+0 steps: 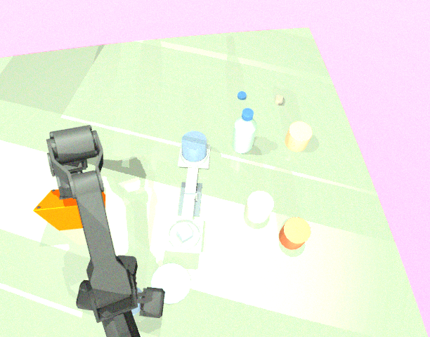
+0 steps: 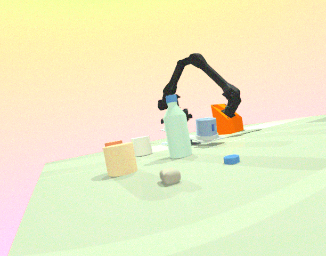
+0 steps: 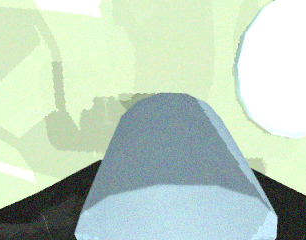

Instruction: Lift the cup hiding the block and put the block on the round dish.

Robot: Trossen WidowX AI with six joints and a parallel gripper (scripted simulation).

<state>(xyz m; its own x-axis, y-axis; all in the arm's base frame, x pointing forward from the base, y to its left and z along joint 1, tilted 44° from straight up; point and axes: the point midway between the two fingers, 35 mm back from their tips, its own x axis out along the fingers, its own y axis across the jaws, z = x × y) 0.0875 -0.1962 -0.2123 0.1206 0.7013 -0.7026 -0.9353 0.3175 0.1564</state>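
Now: the pale blue-white block 17 cm ahead of my gripper tip, 12 cm to the left of it and 5 cm above it. Also, from my gripper tip: round white dish 11 cm ahead, 2 cm to the left, 3 cm below; then white balance 21 cm ahead, 24 cm to the left, 1 cm below; then white cylinder 39 cm ahead, 17 cm to the left.
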